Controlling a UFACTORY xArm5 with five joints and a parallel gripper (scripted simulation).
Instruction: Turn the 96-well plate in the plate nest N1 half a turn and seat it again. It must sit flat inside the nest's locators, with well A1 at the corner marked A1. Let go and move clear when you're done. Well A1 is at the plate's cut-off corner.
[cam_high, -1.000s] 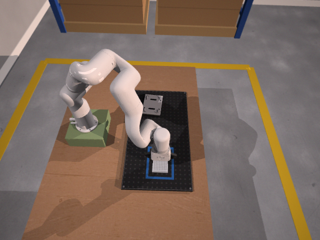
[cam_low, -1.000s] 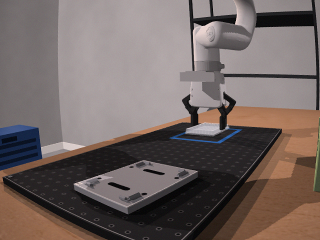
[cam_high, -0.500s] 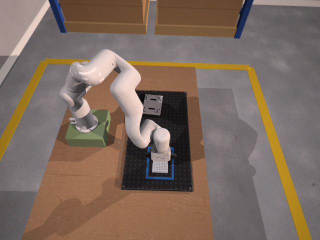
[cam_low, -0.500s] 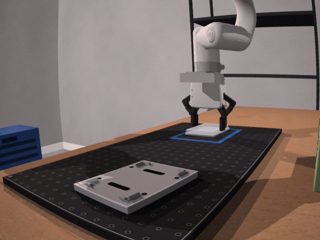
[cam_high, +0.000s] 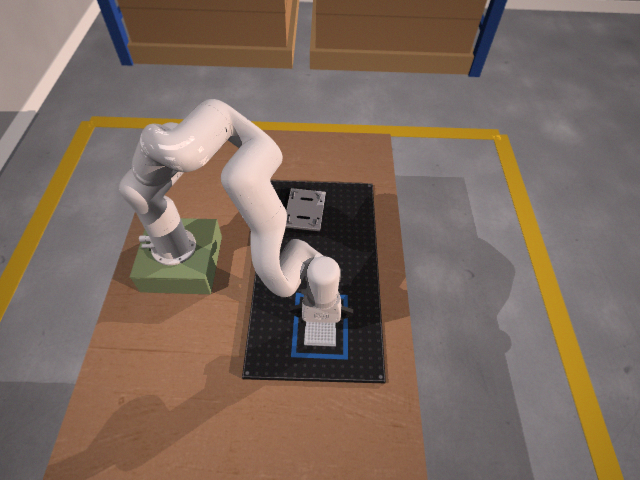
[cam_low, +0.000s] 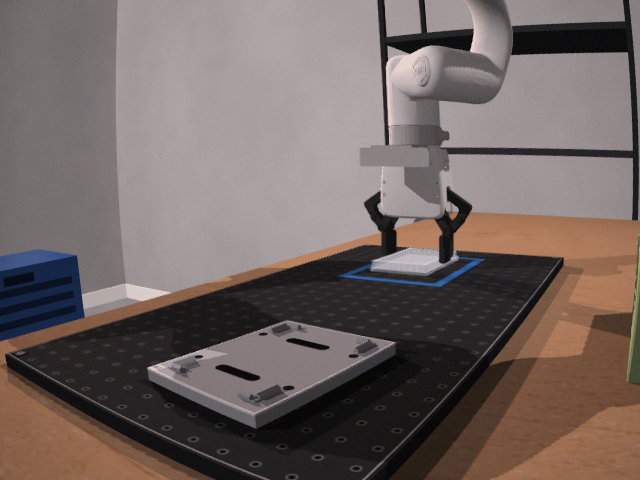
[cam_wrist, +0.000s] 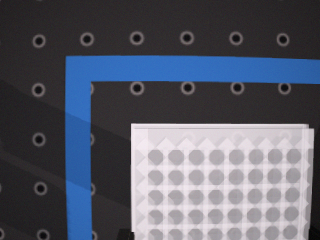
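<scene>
The 96-well plate lies 1 cm below my hand. The rest, counted from my hand: grey plate nest 4 cm behind, 41 cm to the left, 2 cm below; then A1 label 2 cm ahead, 48 cm to the left, 1 cm below.
</scene>
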